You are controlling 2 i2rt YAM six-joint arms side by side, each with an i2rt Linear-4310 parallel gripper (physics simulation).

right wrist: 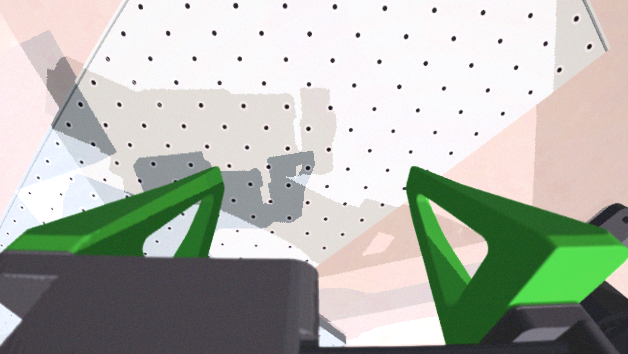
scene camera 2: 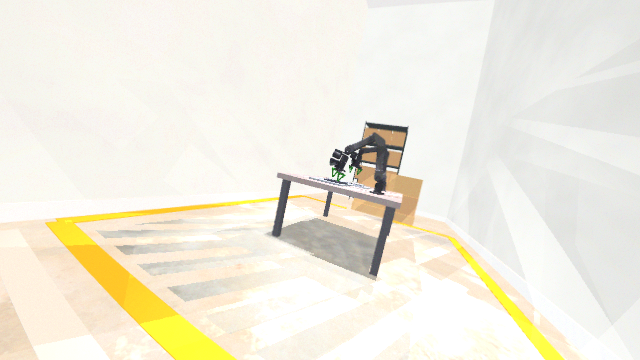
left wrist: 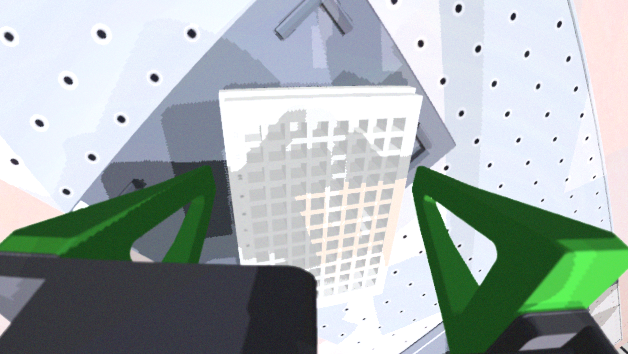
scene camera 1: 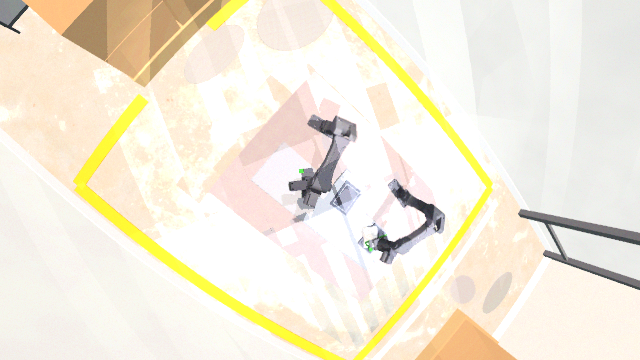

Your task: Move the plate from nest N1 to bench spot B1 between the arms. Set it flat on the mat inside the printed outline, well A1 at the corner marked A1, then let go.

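Pixels of known places: left gripper, fingertip midpoint: (scene camera 2: 335, 179) (left wrist: 313, 177) (scene camera 1: 371, 240); right gripper, fingertip midpoint: (right wrist: 314, 177) (scene camera 2: 353, 173); left arm's base at its link origin: (scene camera 2: 377, 193) (scene camera 1: 399, 193); right arm's base at its link origin: (scene camera 2: 382, 190) (scene camera 1: 325, 127).
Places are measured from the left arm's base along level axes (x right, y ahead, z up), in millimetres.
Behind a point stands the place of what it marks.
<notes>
The white plate (scene camera 1: 370, 232) @[x -33, y 311, z 43 mm] (left wrist: 330, 195) @[x -74, y 340, z 41 mm] shows its grid of wells upward in the left wrist view. It lies over the dark nest (left wrist: 300, 60) @[x -127, y 364, z 25 mm], turned relative to its corner brackets; whether it touches the nest I cannot tell. My left gripper (scene camera 1: 376, 241) @[x -84, y 339, z 35 mm] (left wrist: 313, 177) @[x -84, y 339, z 35 mm] is open, one finger on each side of the plate, with gaps between. The left hand hides the plate's near left corner. The bench spot mat (scene camera 1: 346, 197) @[x 230, y 285, z 15 mm] with its printed outline lies between the arms. My right gripper (right wrist: 314, 177) @[x 487, y 427, z 107 mm] is open over the perforated board, left of the mat in scene camera 1.
A pale perforated board (left wrist: 510, 85) @[x -44, y 461, z 13 mm] (right wrist: 380, 62) @[x 557, y 443, z 13 mm] lies under the work area. The table (scene camera 2: 340, 190) @[x -335, y 152, z -17 mm] carries both arms. In scene camera 1 the right arm's forearm (scene camera 1: 327, 162) @[x 531, y 318, z 416 mm] stands close beside the mat. A shelf with boxes (scene camera 2: 387, 126) stands behind the table.
</notes>
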